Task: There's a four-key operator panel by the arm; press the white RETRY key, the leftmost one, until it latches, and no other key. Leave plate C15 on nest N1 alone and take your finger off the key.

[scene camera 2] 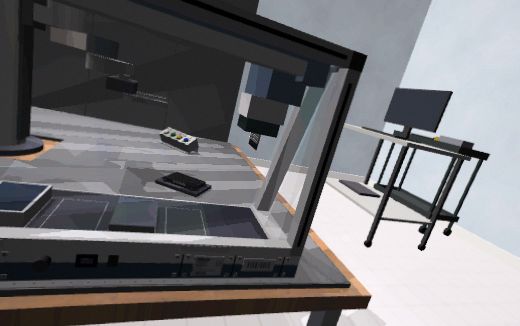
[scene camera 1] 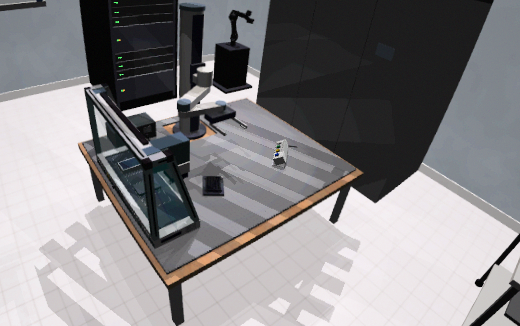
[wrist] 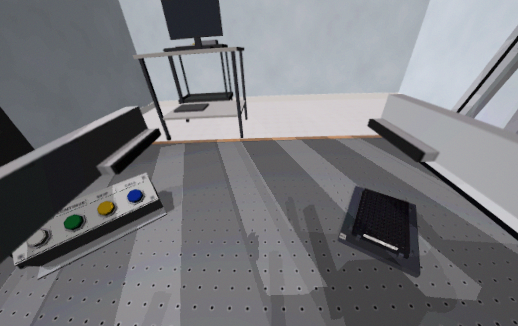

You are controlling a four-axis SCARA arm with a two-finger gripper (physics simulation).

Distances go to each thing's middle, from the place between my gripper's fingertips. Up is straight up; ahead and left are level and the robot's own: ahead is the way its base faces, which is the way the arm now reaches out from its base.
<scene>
The black ridged pad (wrist: 382, 220) lies 100 mm ahead of my hand, 220 mm to the right of it and 240 mm below it.
</scene>
